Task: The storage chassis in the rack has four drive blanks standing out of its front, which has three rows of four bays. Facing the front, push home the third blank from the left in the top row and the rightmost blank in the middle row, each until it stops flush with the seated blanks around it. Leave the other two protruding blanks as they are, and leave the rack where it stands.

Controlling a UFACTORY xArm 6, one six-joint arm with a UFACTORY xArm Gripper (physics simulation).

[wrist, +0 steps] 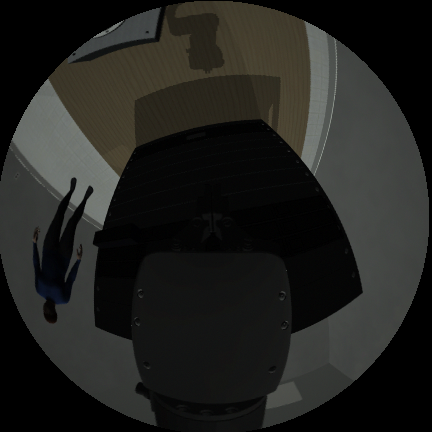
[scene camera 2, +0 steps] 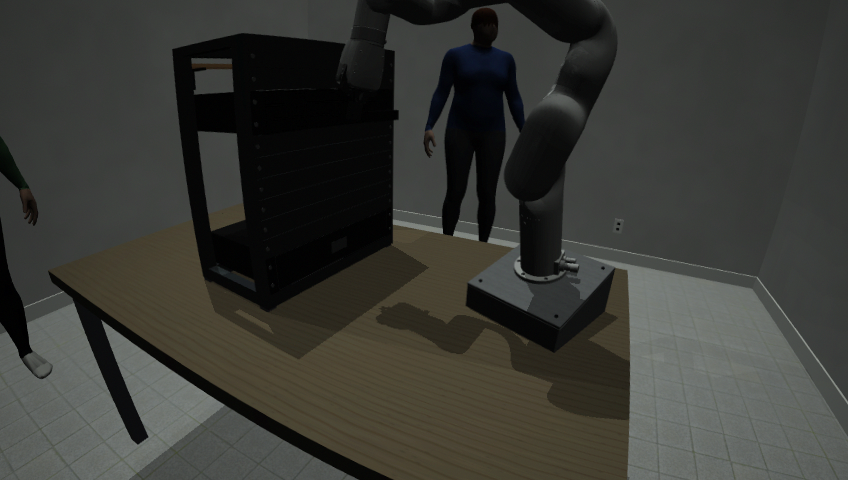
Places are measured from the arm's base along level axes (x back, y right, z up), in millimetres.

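Pixels of known places: gripper, fingertip midpoint: [wrist: 212, 193] [scene camera 2: 353, 119]; arm's base, link origin: [scene camera 2: 540, 268].
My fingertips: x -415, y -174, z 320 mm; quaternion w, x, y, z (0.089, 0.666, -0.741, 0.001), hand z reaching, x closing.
For each thing: its middle in the pictures, then the offset to it from my fingertips. Level surfaces: height alone.
- black rack, body centre: [scene camera 2: 298, 160] [wrist: 210, 213] dy +21, dx -222, dz -118 mm
- dark block, body centre: [wrist: 129, 246] [scene camera 2: 369, 114] dy +189, dx -108, dz -2 mm
- wooden table, surface height: dz -417 mm
The black rack [scene camera 2: 252, 178] [wrist: 225, 157] stands upright on the table. The dark storage chassis [scene camera 2: 291, 110] [wrist: 300, 220] sits in its upper part. A dark block [scene camera 2: 390, 114] [wrist: 117, 236], seemingly a protruding blank, juts from the chassis front near its right end; its row cannot be told. The other blanks and bay edges are lost in the dark, partly behind the gripper. My gripper [scene camera 2: 355, 113] [wrist: 212, 193] is shut and empty. Its fingers point down in front of the chassis, left of the jutting block in the scene view; contact cannot be told.
Flat panels with faint seams fill the rack front below the chassis, above a lower unit [scene camera 2: 303, 255]. The arm's base block [scene camera 2: 511, 306] [wrist: 125, 42] stands on the wooden table [scene camera 2: 416, 404] [wrist: 292, 100]. A person in blue [scene camera 2: 479, 89] [wrist: 52, 265] stands beyond the table.
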